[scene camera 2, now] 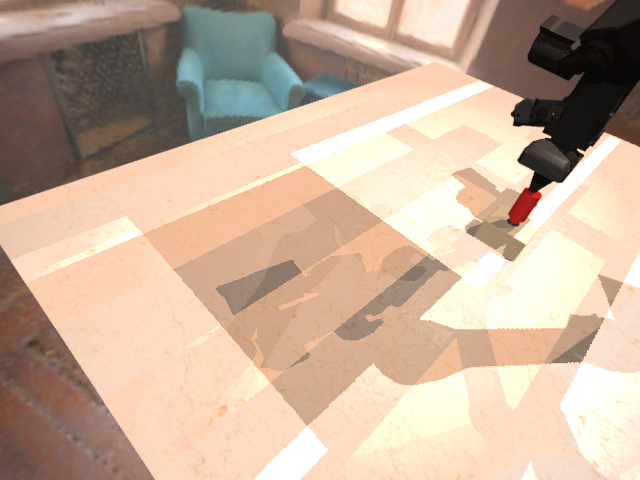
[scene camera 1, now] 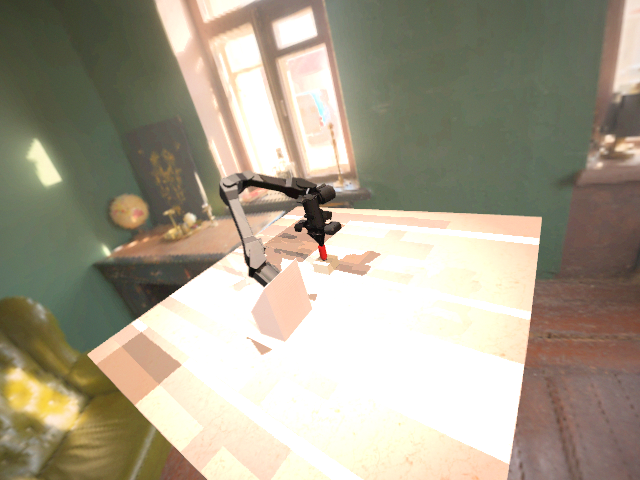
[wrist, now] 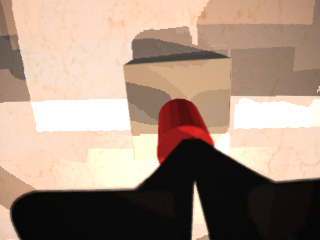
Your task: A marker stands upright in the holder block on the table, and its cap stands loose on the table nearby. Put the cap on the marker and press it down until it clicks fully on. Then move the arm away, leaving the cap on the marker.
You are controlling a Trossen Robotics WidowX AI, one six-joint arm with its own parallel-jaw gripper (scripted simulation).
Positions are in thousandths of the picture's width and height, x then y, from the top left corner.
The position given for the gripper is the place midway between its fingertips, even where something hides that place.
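The gripper is there in scene camera 2 (830, 399), and you'd also find it in scene camera 1 (504, 511) and in the wrist view (598, 615).
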